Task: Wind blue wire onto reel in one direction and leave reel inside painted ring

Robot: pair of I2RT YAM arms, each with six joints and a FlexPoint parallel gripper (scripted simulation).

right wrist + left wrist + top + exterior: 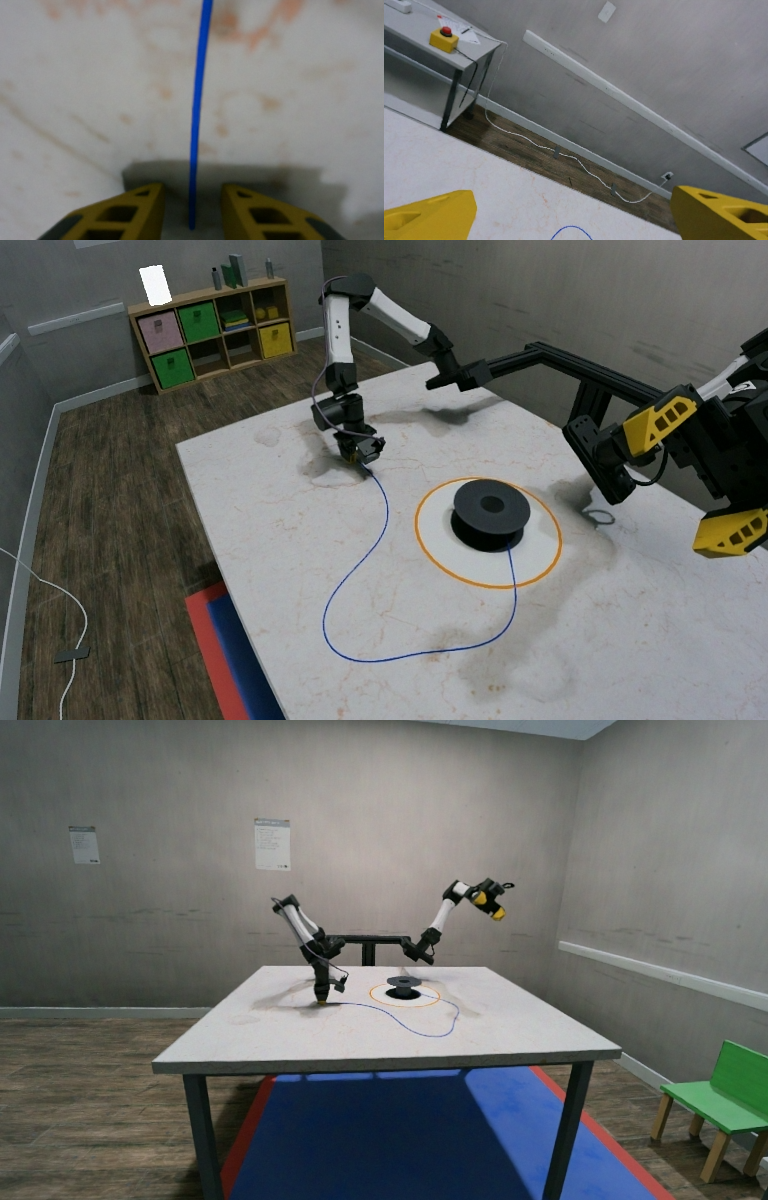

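My left gripper is now 41 cm above the dark reel, 32 cm to the left of it and 20 cm past it. The rest, counted from my left hand: orange ring 44 cm below, 31 cm to the right, 20 cm behind.
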